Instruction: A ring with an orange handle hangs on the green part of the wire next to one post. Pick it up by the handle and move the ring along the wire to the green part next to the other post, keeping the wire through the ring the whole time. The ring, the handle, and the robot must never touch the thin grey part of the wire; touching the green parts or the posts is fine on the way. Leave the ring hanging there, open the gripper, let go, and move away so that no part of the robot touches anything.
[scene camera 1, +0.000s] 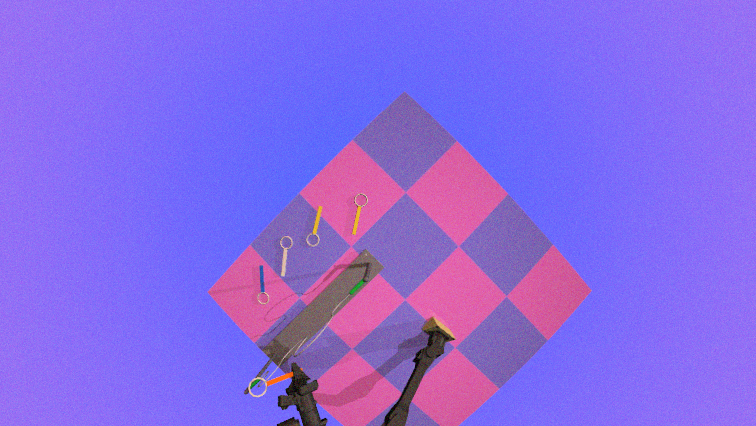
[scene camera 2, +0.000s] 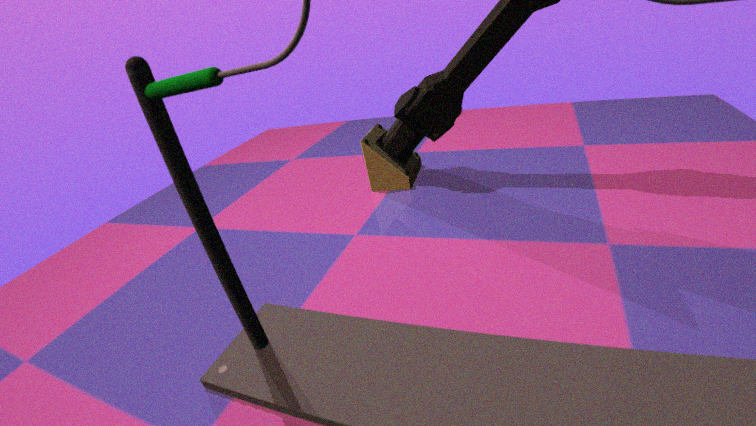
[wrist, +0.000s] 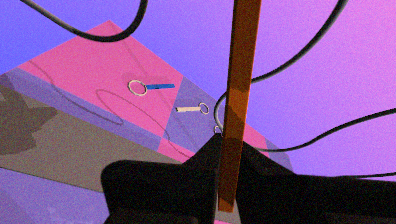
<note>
In view: my gripper (scene camera 1: 293, 362).
My gripper is seen too in the wrist view (wrist: 223, 138).
</note>
